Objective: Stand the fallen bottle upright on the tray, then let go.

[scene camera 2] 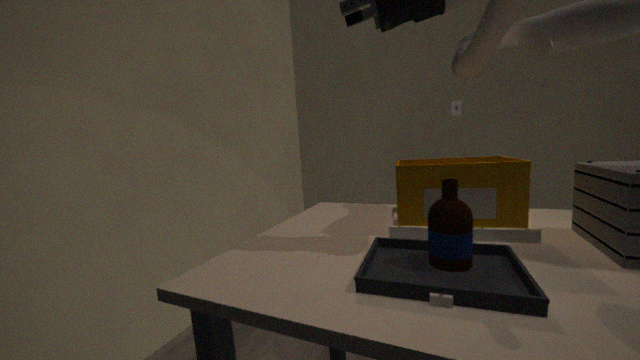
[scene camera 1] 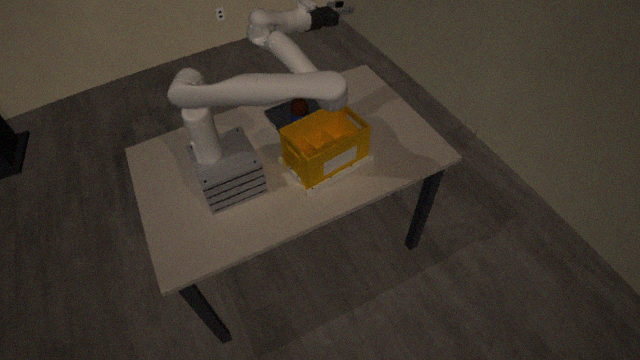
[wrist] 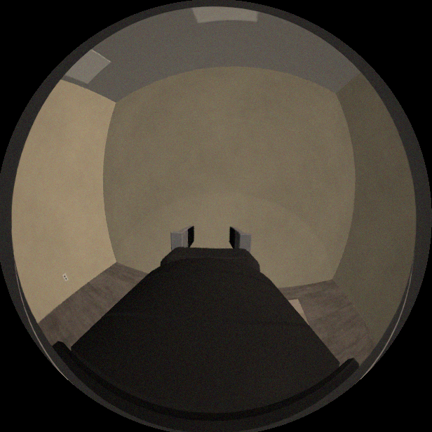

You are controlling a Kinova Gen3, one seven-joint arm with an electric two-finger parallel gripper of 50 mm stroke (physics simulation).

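Places are measured from the arm's base along level axes (x down, y left, z ahead), in millimetres.
Pixels of known places: gripper, fingertip midpoint: [scene camera 2: 343, 15] [scene camera 1: 348, 6]; arm's base at its link origin: [scene camera 1: 210, 153].
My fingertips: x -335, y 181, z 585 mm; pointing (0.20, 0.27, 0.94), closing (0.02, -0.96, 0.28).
For each thing: its top centre in the pictures, then the offset to it from my fingertips. "pt": a spot on its surface instead. Level surfaces: height alone.
- brown bottle with a blue band, top centre: [scene camera 2: 449, 179] [scene camera 1: 298, 93] dz -198, dx +335, dy +16 mm
- dark tray at its top centre: [scene camera 2: 438, 259] [scene camera 1: 300, 112] dz -185, dx +469, dy +56 mm
- yellow crate at its top centre: [scene camera 2: 452, 160] [scene camera 1: 325, 127] dz -175, dx +320, dy -225 mm
- white base at a spot on its surface: [scene camera 2: 510, 235] pt dz -298, dx +478, dy -150 mm
- table at its surface level: dx +495 mm
- small pale block at a spot on its surface: [scene camera 2: 441, 300] pt dz -205, dx +485, dy +158 mm
The brown bottle with a blue band [scene camera 1: 299, 108] [scene camera 2: 450, 230] stands upright on the dark tray [scene camera 1: 276, 118] [scene camera 2: 400, 291]. In scene camera 1 the bottle is partly hidden behind the crate, and the arm passes close by it. In scene camera 2 its base rests on the tray floor, inside the rim. My gripper [wrist: 211, 233] is open, with two separate fingers and nothing between them. It is high above the table and well apart from the bottle, pointing sideways toward a wall. The bottle and tray do not show in the wrist view.
A yellow crate [scene camera 1: 340, 162] [scene camera 2: 412, 195] sits on a white base [scene camera 2: 510, 235] beside the tray. The grey slatted robot pedestal [scene camera 1: 232, 172] [scene camera 2: 600, 215] stands on the table [scene camera 1: 240, 240] [scene camera 2: 280, 265]. The arm [scene camera 1: 260, 90] reaches over the crate. A small pale block [scene camera 2: 441, 300] is at the tray's near edge.
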